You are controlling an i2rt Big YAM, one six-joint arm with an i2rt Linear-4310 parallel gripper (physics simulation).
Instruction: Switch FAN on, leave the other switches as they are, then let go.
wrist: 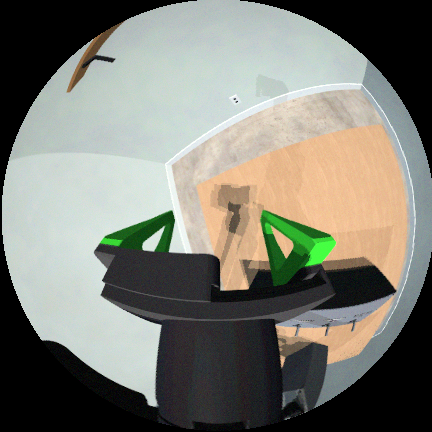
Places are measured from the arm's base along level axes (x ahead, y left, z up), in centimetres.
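Where they show: gripper, fingertip midpoint: (pixel 217 214).
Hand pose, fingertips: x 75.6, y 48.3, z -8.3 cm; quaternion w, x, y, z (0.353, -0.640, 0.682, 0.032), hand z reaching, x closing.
Observation:
After its pixels a point has its place.
A box with a black top and a grey front panel (pixel 345 312) {x 50.6, y 15.8, z -26.0 cm} stands on the wooden table at the lower right of the wrist view, partly hidden behind my gripper. Several thin switch levers stick out from its front; three show clearly, a left lever (pixel 298 330) {x 34.1, y 25.2, z -30.6 cm}, a middle lever (pixel 327 329) {x 36.7, y 13.6, z -30.6 cm} and a right lever (pixel 354 325) {x 39.3, y 1.7, z -30.4 cm}. The labels are too small and slanted to read, so I cannot tell which is FAN or how each lever is set. My gripper (pixel 217 214) {x 75.6, y 48.3, z -8.3 cm} with green fingers is open and empty, apart from the levers.
The wooden tabletop (pixel 345 180) {x 86.8, y 21.6, z -42.2 cm} spreads behind the box, with the arm's shadow on it. Grey floor (pixel 320 115) and a pale wall with a socket (pixel 235 99) lie beyond. A brown door (pixel 95 50) with a black handle is at the upper left. Dark arm parts (pixel 220 370) fill the bottom.

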